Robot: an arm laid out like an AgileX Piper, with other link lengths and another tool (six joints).
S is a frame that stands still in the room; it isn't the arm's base.
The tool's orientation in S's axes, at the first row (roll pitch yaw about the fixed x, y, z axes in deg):
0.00 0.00 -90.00
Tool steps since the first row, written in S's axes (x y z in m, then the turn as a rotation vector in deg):
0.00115 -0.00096 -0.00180 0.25 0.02 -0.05
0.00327 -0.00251 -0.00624 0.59 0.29 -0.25
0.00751 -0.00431 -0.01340 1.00 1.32 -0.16
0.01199 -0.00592 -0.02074 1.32 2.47 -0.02
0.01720 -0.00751 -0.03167 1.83 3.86 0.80
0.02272 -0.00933 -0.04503 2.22 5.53 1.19
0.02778 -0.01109 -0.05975 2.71 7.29 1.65
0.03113 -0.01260 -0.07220 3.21 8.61 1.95
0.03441 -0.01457 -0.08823 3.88 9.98 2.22
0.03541 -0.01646 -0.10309 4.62 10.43 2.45
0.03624 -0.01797 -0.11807 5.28 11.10 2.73
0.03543 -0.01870 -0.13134 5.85 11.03 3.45
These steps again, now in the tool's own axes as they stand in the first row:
0.00096 0.00115 -0.00180 -0.02 0.25 -0.05
0.00251 0.00327 -0.00624 -0.29 0.59 -0.25
0.00431 0.00751 -0.01340 -1.32 1.00 -0.16
0.00592 0.01199 -0.02074 -2.47 1.32 -0.02
0.00751 0.01720 -0.03167 -3.86 1.83 0.80
0.00933 0.02272 -0.04503 -5.53 2.22 1.19
0.01109 0.02778 -0.05975 -7.29 2.71 1.65
0.01260 0.03113 -0.07220 -8.61 3.21 1.95
0.01457 0.03441 -0.08823 -9.98 3.88 2.22
0.01646 0.03541 -0.10309 -10.43 4.62 2.45
0.01797 0.03624 -0.11807 -11.10 5.28 2.73
0.01870 0.03543 -0.13134 -11.03 5.85 3.45

